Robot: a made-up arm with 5 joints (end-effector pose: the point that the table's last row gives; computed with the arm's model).
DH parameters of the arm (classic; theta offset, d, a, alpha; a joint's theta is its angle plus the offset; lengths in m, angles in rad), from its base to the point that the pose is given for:
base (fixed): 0.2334 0 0.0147 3.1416
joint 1: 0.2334 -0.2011 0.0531 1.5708
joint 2: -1.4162 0 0.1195 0
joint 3: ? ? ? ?
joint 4: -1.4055 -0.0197 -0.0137 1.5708
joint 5: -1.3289 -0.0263 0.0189 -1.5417
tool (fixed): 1.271 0.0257 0 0
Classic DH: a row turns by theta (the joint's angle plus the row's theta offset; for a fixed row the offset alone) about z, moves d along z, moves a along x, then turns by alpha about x.
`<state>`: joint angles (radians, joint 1 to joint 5).
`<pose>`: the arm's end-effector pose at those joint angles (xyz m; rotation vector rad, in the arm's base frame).
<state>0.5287 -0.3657 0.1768 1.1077 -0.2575</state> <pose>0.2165 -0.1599 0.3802 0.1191 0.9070 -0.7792</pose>
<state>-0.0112 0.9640 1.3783 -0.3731 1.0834</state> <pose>0.0510 0.0044 0.0467 -1.0319 1.4196 1.0761</pose>
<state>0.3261 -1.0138 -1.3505 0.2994 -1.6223</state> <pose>-0.1940 0.0226 0.4396 0.7759 -1.6018 0.9457</pose>
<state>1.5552 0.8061 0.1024 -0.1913 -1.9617</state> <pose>-0.0232 -0.3039 0.0782 2.0151 -0.6798 -1.8908</pose>
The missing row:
joint 3: 1.2509 0 0.2176 0
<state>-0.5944 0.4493 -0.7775 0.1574 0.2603</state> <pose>0.3050 0.1710 0.4245 -0.3688 -0.3944 0.2518</pose>
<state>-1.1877 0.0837 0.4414 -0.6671 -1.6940</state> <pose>0.1758 0.2773 0.2151 1.2033 0.9103 0.8017</pose>
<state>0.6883 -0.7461 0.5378 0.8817 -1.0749</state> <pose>0.1381 -0.1650 0.3556 0.9556 0.4699 -1.1903</pose>
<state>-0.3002 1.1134 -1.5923 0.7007 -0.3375</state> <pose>0.3782 0.0732 0.3716 0.0339 0.2120 -0.0116</pose>
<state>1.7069 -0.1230 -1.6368 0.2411 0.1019</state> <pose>-0.0096 0.0411 0.5510 -1.4509 -1.1892 -1.7595</pose>
